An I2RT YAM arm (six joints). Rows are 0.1 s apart.
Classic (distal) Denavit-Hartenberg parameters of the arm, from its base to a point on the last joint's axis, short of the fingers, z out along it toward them. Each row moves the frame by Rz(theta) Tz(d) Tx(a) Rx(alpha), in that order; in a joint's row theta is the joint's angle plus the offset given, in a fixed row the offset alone. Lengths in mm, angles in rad.
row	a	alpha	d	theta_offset
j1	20	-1.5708	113.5	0
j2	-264	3.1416	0	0
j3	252.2	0	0	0.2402
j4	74	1.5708	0	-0.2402
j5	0	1.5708	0	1.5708
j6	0	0	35.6	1.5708
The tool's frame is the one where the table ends.
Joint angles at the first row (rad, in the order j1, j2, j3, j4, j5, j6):
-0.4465 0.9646 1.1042 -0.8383 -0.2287 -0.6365
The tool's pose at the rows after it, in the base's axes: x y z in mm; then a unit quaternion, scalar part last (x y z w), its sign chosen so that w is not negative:
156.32 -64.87 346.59 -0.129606 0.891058 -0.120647 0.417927
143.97 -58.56 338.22 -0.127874 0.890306 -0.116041 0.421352
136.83 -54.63 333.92 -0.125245 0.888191 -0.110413 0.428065
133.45 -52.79 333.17 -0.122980 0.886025 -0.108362 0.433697
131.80 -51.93 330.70 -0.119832 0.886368 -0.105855 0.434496
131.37 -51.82 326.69 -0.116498 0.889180 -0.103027 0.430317
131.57 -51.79 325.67 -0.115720 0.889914 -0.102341 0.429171
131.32 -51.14 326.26 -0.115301 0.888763 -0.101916 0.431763
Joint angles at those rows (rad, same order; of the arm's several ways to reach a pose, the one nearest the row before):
-0.4431 0.8867 1.0454 -0.8528 -0.2386 -0.6197
-0.4423 0.8219 0.9917 -0.8608 -0.2470 -0.6109
-0.4419 0.7814 0.9611 -0.8616 -0.2596 -0.5979
-0.4420 0.7620 0.9505 -0.8601 -0.2661 -0.5888
-0.4419 0.7509 0.9378 -0.8585 -0.2680 -0.5808
-0.4420 0.7467 0.9237 -0.8593 -0.2657 -0.5755
-0.4408 0.7467 0.9203 -0.8585 -0.2642 -0.5735
-0.4374 0.7437 0.9203 -0.8558 -0.2642 -0.5686

